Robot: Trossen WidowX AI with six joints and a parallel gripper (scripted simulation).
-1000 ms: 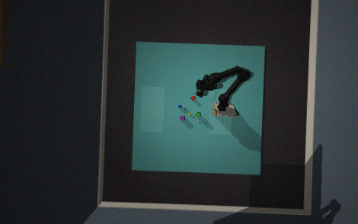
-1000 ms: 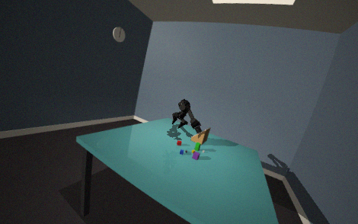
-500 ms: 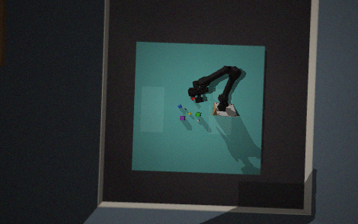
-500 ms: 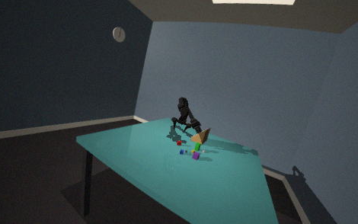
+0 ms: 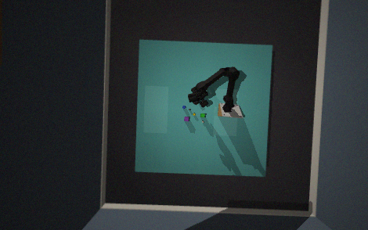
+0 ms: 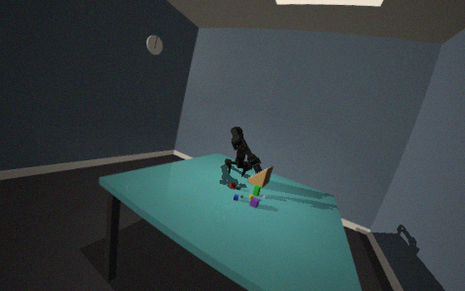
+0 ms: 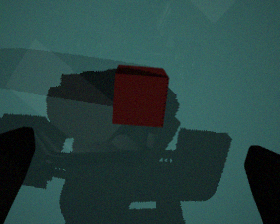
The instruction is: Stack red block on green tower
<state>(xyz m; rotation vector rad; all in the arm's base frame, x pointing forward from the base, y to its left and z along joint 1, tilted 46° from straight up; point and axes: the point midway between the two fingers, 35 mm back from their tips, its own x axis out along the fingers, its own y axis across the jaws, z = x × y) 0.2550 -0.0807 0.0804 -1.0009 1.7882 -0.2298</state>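
Right now my gripper tip is 80 mm above the red block. Round my gripper tip: blue block 140 mm ahead, 80 mm to the left, 80 mm below; small yellow block 40 mm ahead, 150 mm to the left, 90 mm below; purple block 110 mm ahead, 190 mm to the left, 80 mm below.
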